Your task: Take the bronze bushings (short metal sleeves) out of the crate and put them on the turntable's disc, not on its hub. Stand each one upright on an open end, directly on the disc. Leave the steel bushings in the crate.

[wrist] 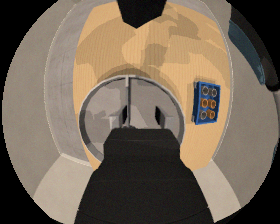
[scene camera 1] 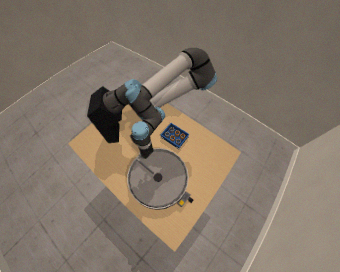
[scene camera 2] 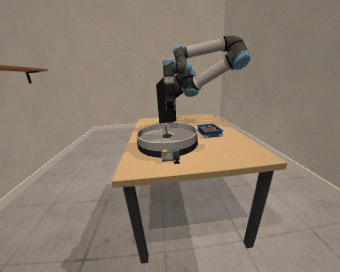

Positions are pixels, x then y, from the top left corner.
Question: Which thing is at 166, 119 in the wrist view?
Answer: My gripper.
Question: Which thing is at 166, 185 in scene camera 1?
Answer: A turntable disc.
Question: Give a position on a turntable disc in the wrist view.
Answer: At 144, 96
